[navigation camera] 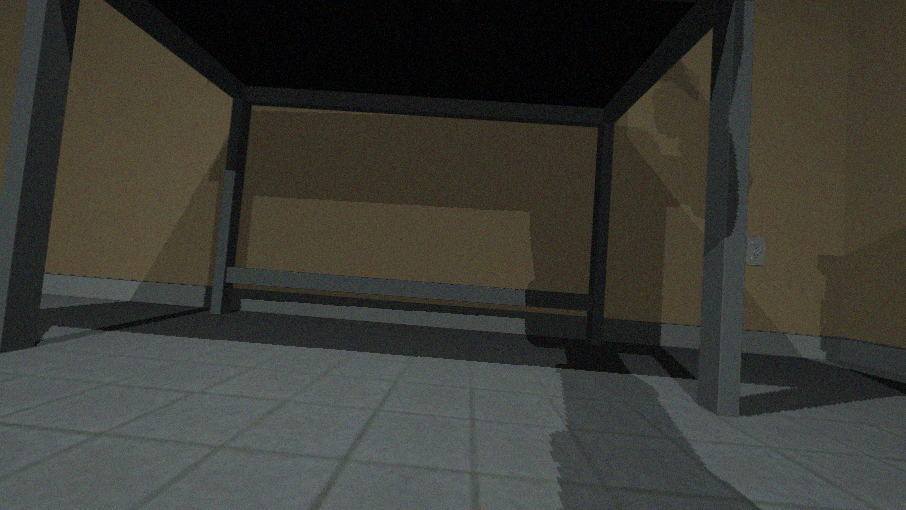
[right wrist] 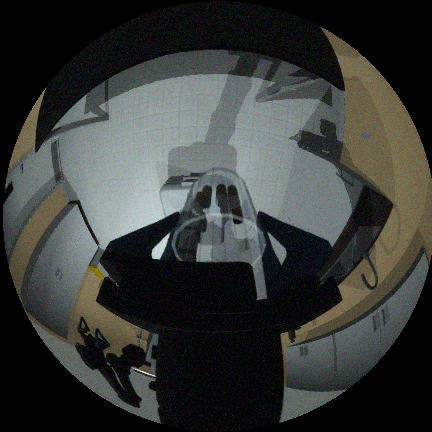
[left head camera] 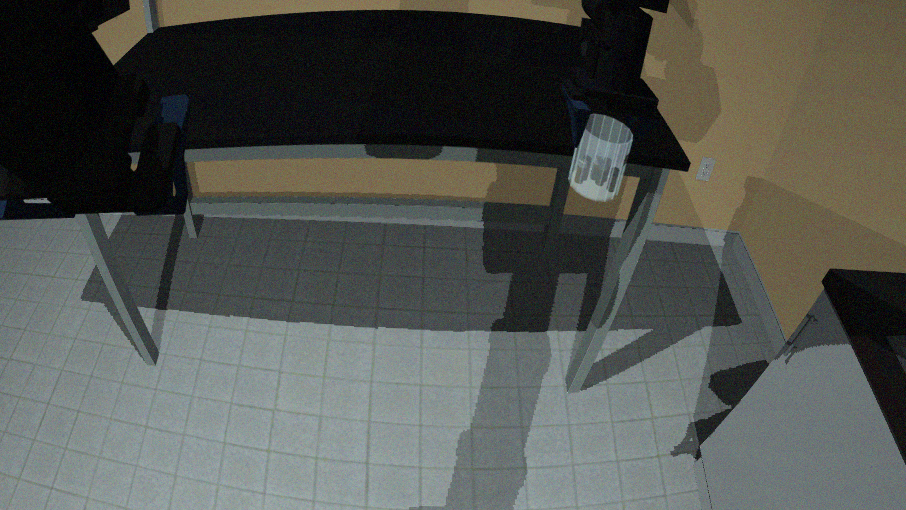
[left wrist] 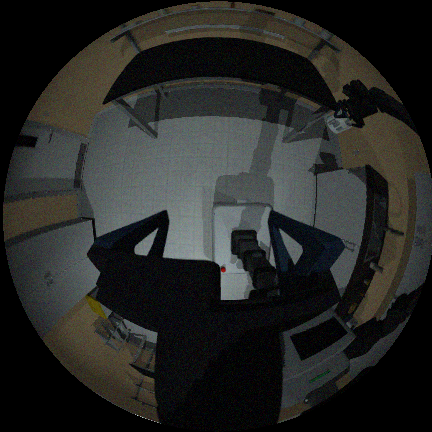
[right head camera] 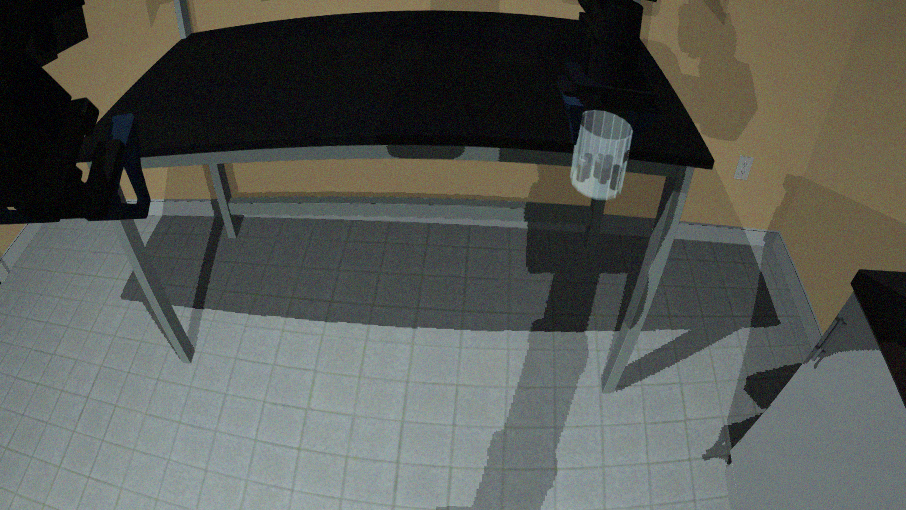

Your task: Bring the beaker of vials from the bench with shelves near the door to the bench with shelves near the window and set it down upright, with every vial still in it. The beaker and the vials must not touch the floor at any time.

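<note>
A clear beaker [left head camera: 601, 155] [right head camera: 602, 154] [left wrist: 339, 123] [right wrist: 218, 220] holds several dark vials [left head camera: 595, 169] [right head camera: 597, 167] [right wrist: 222, 196] and looks about upright. My right gripper [right wrist: 218, 216] is shut on the beaker's sides and holds it in the air, high above the floor. In both head views the beaker overlaps the front edge of a black-topped bench [left head camera: 380, 82] [right head camera: 393, 76] [left wrist: 215, 60], near its right end. Whether this is the door or window bench I cannot tell. My left gripper [left wrist: 218, 215] is wide open with nothing between its fingers.
Front bench legs [left head camera: 120, 291] [right head camera: 646, 285] [navigation camera: 722, 316] stand at both ends of the bench. A white cabinet [left head camera: 786, 405] [right head camera: 824, 411] with a dark top stands at the lower right. A grey machine [left wrist: 315, 370] with a dark screen shows at the lower right of the left wrist view.
</note>
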